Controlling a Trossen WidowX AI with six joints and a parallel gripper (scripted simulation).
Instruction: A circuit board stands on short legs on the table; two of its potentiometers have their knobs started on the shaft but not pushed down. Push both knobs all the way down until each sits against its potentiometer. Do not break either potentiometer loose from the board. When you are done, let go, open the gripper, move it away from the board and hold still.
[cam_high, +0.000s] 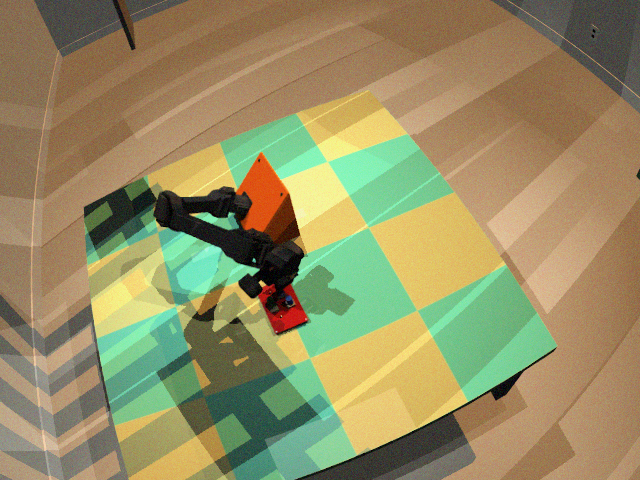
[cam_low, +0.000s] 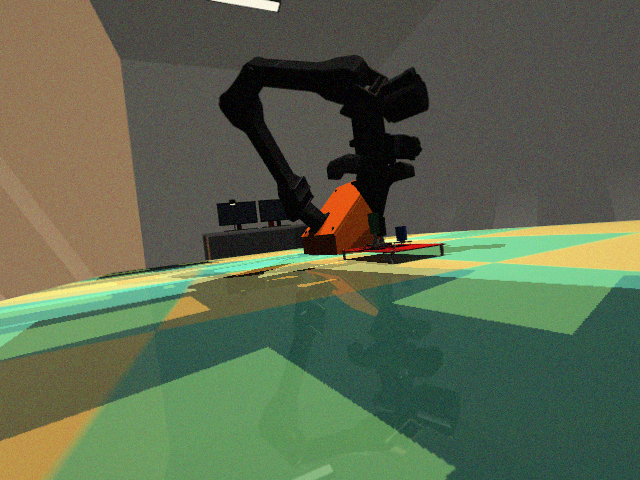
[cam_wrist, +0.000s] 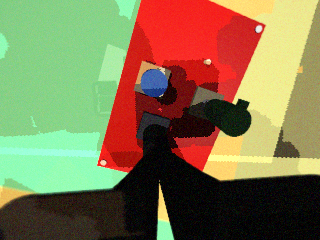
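Right now my gripper tip is 40 mm to the left of the green knob, 30 mm short of it and 10 mm above it. The rest, counted from my gripper tip: black knob 30 mm below.
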